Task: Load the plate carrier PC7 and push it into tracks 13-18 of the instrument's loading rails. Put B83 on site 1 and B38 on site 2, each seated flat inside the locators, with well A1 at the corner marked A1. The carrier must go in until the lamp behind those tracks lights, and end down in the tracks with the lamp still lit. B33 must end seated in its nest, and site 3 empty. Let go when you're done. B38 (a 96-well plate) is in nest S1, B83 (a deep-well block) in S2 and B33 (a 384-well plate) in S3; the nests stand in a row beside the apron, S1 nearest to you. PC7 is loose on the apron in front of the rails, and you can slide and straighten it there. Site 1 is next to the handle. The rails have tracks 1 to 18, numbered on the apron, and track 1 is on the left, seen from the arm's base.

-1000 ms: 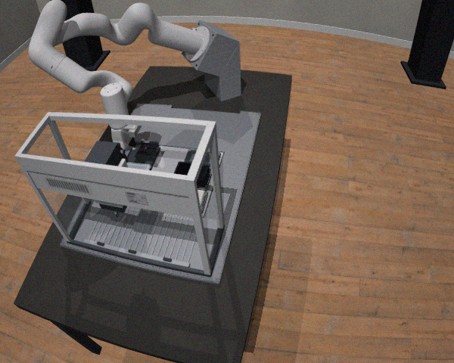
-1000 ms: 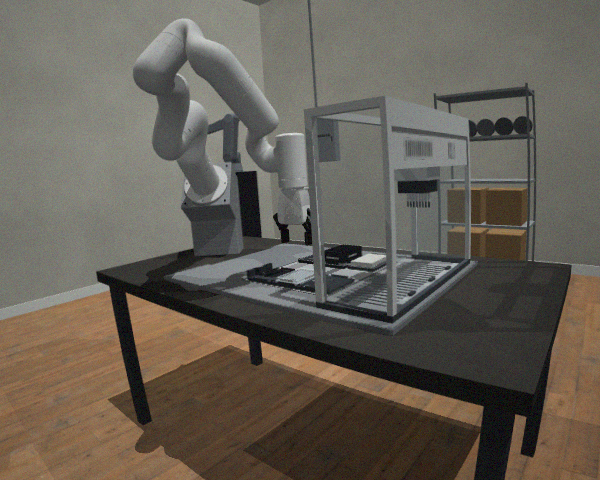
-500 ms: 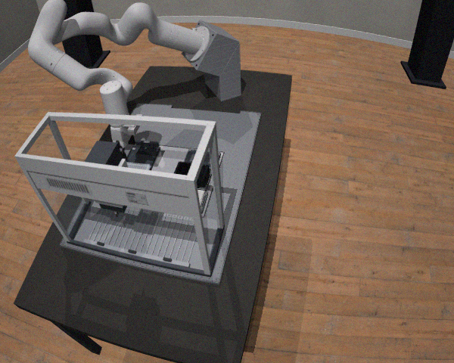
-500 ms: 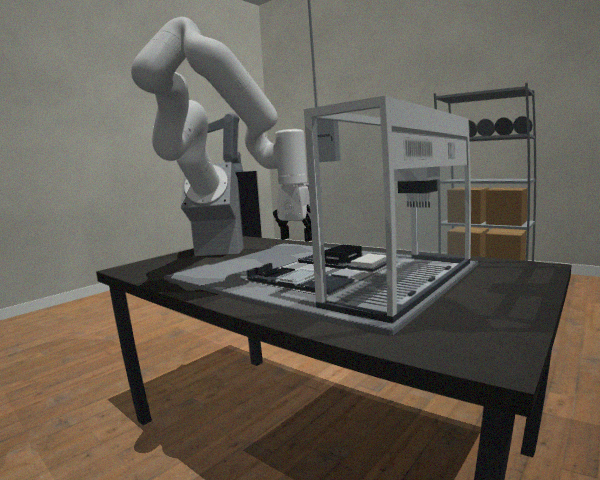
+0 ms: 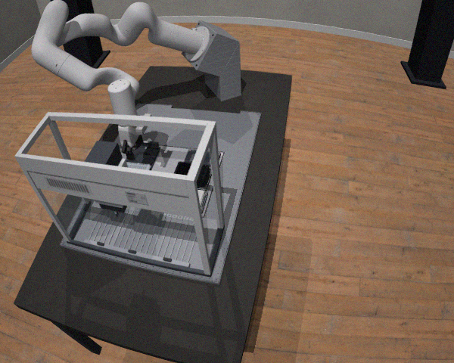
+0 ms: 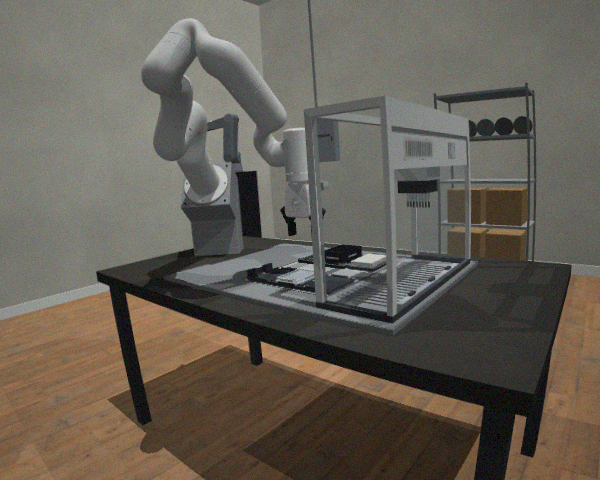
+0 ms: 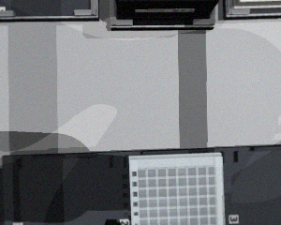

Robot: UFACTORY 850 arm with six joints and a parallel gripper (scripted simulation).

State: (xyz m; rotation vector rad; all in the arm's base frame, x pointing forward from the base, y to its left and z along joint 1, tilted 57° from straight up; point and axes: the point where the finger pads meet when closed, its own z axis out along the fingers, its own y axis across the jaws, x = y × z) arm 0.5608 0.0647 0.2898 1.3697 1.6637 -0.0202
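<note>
My gripper is now 10 mm short of the black deep-well block B83, 220 mm to the right of it and 110 mm above it. The rest, counted from my hand: white plate b38: 40 mm to the right, 130 mm below; then post: 180 mm ahead, 200 mm to the right, 100 mm above; then dark plate carrier PC7: 10 mm behind, 40 mm to the right, 130 mm below.
</note>
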